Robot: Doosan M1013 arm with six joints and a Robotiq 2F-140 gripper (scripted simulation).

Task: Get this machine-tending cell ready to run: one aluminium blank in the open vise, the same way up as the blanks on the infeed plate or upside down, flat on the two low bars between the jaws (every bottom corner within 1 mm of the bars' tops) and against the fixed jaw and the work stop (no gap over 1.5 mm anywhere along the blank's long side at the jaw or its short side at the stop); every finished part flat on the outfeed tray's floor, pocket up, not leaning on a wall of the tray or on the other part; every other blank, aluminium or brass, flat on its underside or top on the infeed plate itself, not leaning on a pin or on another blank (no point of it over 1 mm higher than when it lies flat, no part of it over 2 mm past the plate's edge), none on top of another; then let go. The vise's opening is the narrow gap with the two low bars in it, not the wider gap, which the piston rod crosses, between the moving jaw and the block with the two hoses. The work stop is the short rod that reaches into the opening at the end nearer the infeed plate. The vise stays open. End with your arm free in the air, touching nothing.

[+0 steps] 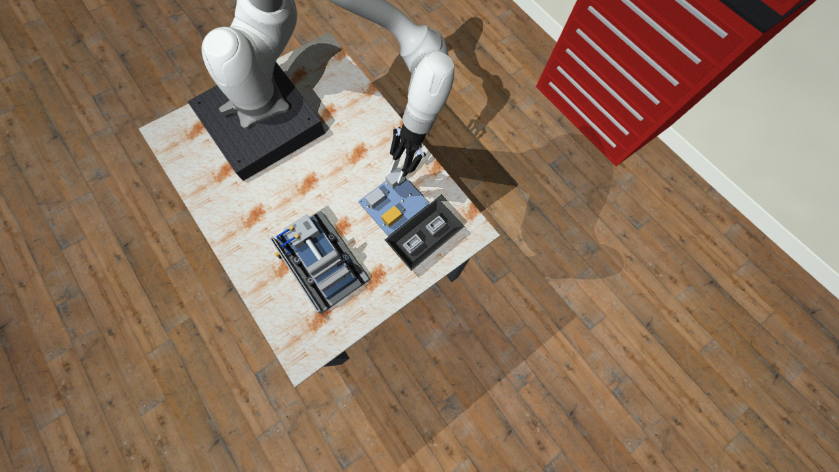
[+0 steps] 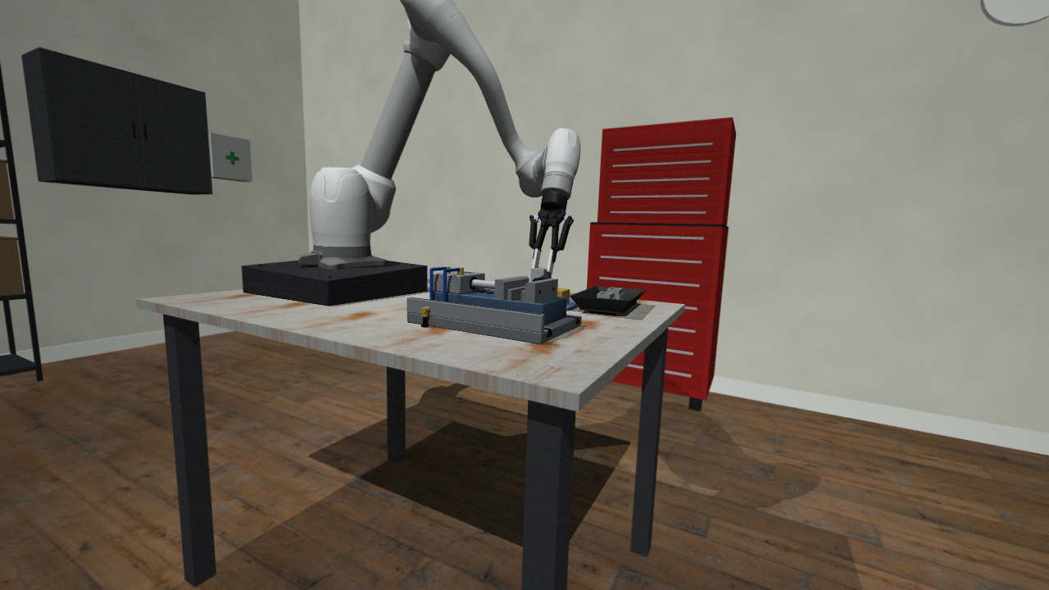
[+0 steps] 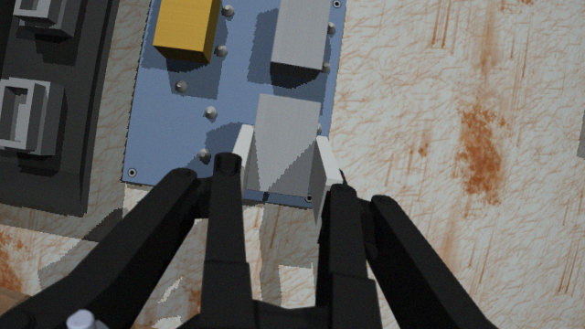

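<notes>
My hand is 60 mm short of the infeed plate, 50 mm to the left of it and 100 mm above it. The rest, counted from my hand: aluminium blank 10 mm to the right, 40 mm below; then work stop 200 mm ahead, 300 mm to the right, 20 mm below; then brass blank 110 mm ahead, 90 mm to the right, 80 mm below.
</notes>
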